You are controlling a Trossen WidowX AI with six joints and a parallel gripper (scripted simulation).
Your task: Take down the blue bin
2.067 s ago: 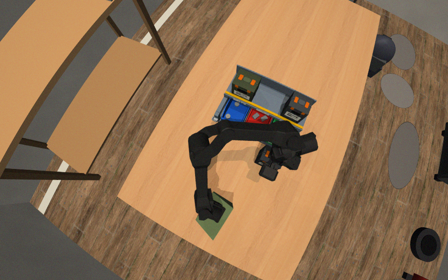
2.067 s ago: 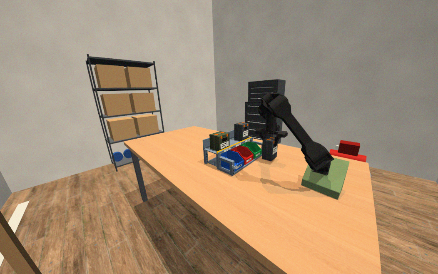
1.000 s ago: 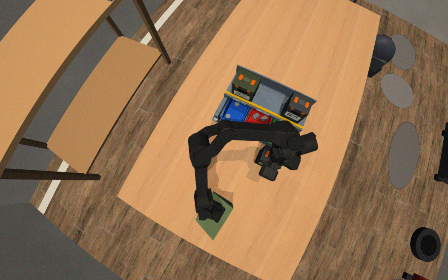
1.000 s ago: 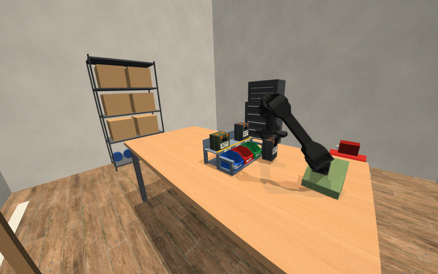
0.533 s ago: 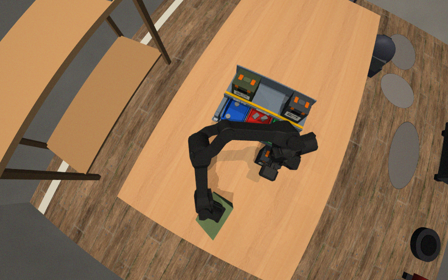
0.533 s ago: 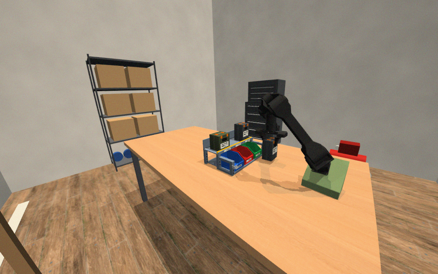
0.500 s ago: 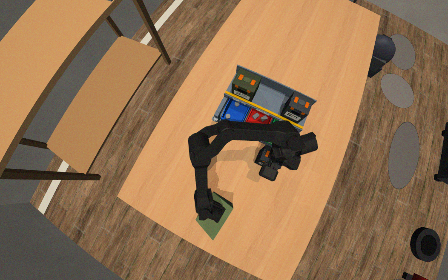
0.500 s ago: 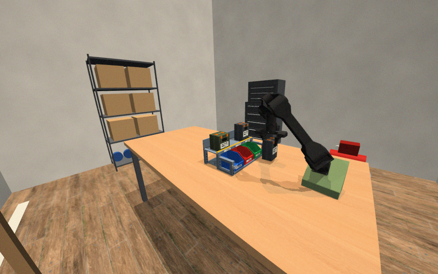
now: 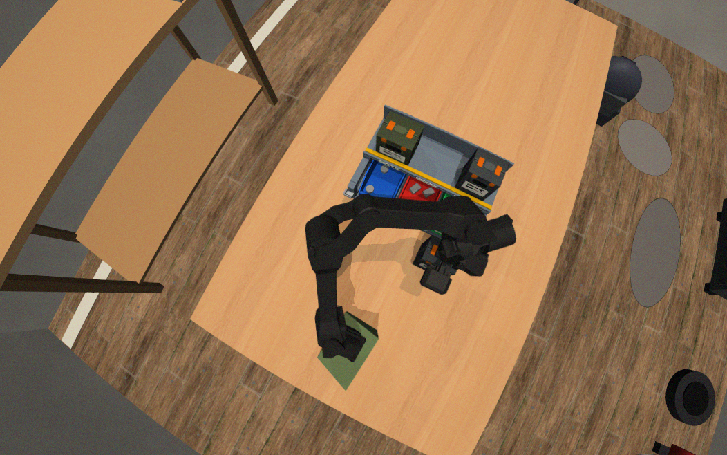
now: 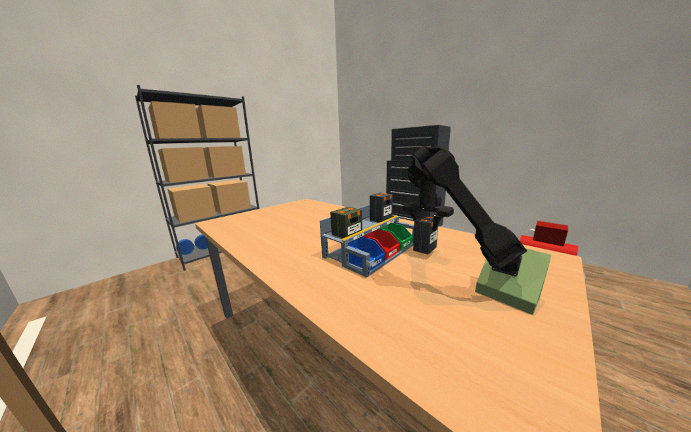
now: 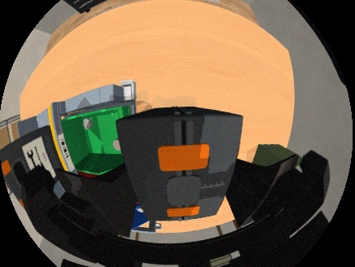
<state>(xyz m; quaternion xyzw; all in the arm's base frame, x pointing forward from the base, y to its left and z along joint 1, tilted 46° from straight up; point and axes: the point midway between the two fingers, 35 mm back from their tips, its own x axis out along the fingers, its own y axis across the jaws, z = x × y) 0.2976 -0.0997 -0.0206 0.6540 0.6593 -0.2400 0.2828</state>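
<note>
Now: the blue open bin 230 mm to the left of my hand, 140 mm ahead of it and 100 mm below it. Round my hand: olive case: 240 mm to the left, 220 mm ahead, 10 mm above; red bin: 140 mm ahead, 120 mm to the left, 100 mm below; green bin: 150 mm ahead, 100 mm below, 10 mm to the left.
</note>
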